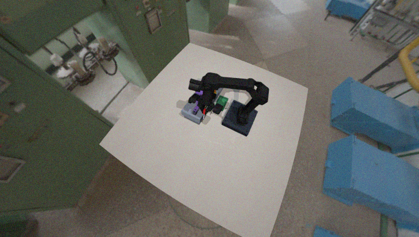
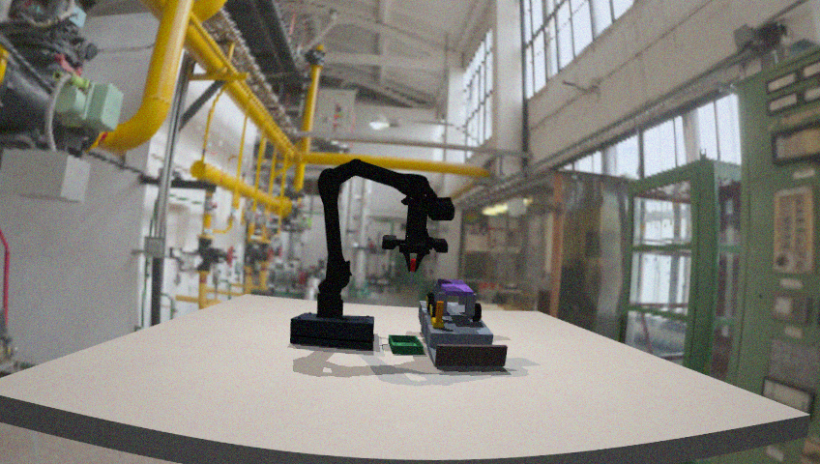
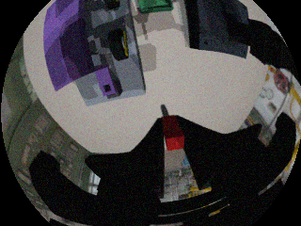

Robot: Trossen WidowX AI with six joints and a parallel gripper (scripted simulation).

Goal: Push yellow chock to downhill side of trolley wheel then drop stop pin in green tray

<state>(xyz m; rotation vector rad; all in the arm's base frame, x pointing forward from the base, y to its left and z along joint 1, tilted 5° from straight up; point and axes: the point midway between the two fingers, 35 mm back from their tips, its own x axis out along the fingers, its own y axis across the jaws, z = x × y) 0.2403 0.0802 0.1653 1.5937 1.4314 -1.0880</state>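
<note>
My gripper tip is now 220 mm to the left of the tray, 190 mm above it and 50 mm past it. The rest, counted from my gripper tip: trolley: 150 mm to the right, 90 mm ahead, 70 mm below; then yellow chock: 230 mm to the right, 100 mm below, 20 mm ahead; then stop pin: right at my gripper tip.
</note>
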